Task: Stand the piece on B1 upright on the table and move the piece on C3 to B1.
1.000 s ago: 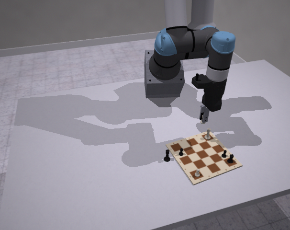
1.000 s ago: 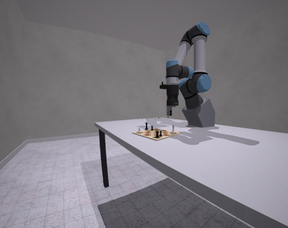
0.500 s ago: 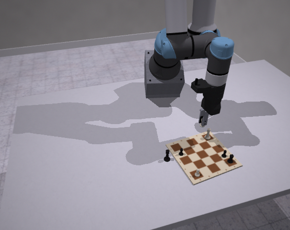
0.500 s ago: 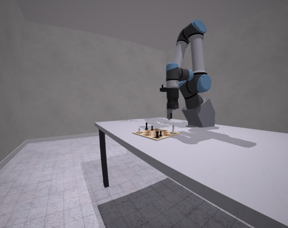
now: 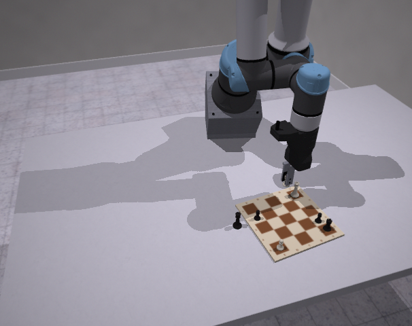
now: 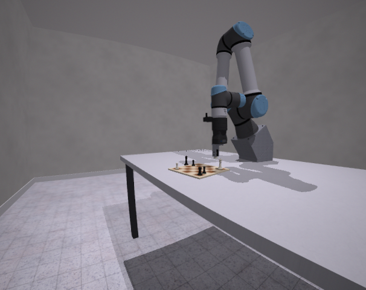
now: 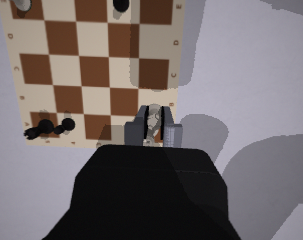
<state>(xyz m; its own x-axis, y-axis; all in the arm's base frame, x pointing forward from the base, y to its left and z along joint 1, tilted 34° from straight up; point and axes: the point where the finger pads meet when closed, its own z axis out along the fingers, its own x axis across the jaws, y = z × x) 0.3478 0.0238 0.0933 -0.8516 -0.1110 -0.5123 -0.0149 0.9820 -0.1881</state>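
Right now my hand is 10 mm short of the tall white piece, 30 mm to the right of it and 50 mm above it. The rest, counted from my hand: white pawn 160 mm ahead, 110 mm to the right, 60 mm below; chessboard 80 mm ahead, 40 mm to the right, 80 mm below.
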